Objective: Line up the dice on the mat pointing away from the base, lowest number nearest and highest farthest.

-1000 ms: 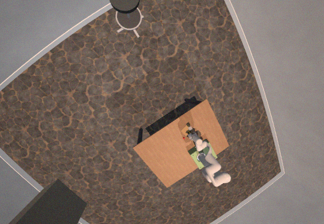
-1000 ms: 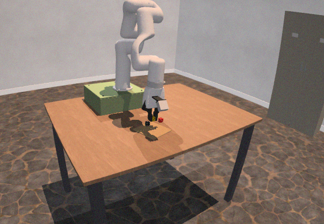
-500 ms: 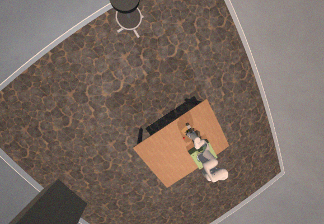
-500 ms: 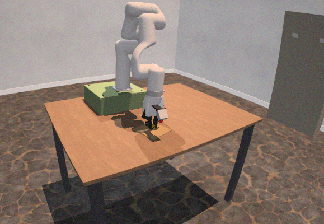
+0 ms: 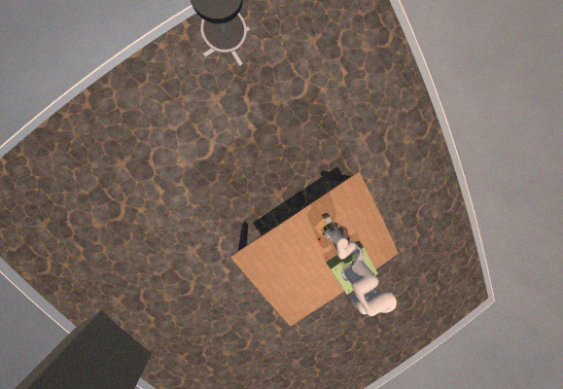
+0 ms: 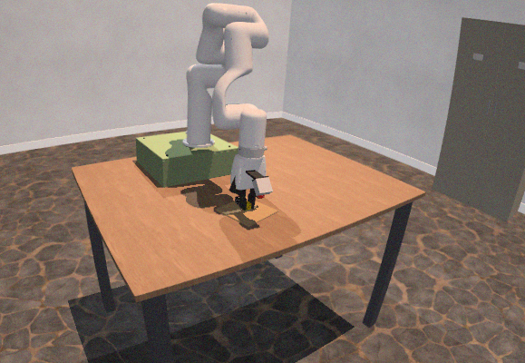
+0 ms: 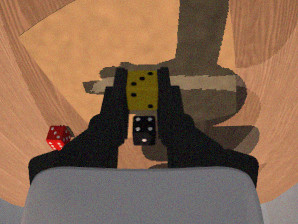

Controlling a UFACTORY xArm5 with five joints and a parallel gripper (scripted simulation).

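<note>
My hand is 10 mm above the yellow die. The rest, counted from my hand: black die (50 mm behind, 10 mm to the left, 20 mm below); red die (60 mm behind, 100 mm to the left, 20 mm below); tan mat (30 mm below).
</note>
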